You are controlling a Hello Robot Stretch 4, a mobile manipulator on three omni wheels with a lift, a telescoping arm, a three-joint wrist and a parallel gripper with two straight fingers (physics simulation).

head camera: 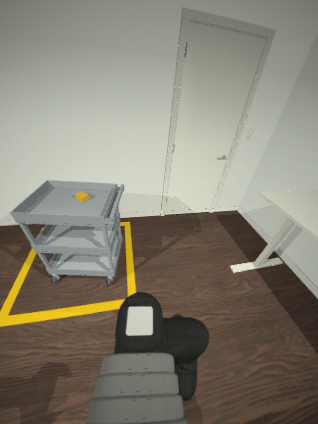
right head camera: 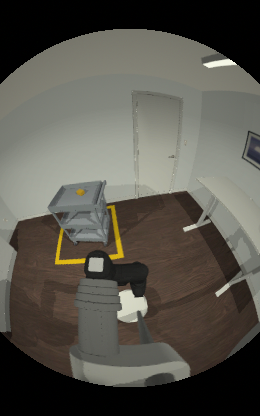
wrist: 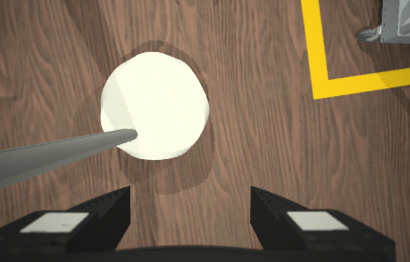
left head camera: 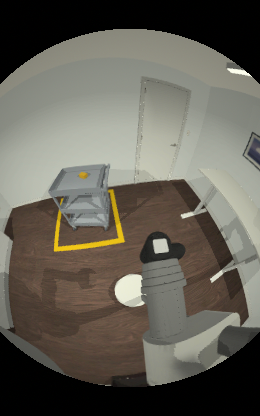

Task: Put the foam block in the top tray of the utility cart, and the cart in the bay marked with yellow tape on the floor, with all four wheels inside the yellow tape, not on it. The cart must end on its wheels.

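Observation:
The orange-yellow foam block (head camera: 81,196) (left head camera: 83,175) (right head camera: 80,192) lies in the top tray of the grey utility cart (head camera: 65,217) (left head camera: 77,191) (right head camera: 75,206). The cart stands upright on its wheels within the yellow tape outline (head camera: 65,310) (left head camera: 90,246) (right head camera: 116,225) (wrist: 316,50). Its two front wheels show on floor inside the tape; the rear wheels are hidden behind the lower shelf. In the wrist view one wheel (wrist: 369,35) is inside the tape corner, apart from it. My gripper (wrist: 191,204) is open and empty, pointing down above the floor, outside the bay and away from the cart.
A white round disc (left head camera: 131,290) (right head camera: 132,306) (wrist: 155,105) is low beneath my arm, with a grey rod (wrist: 50,150) over its edge. A white table (head camera: 295,200) (left head camera: 225,190) stands along the right wall. A closed door (head camera: 215,115) is in the back wall, right of the cart.

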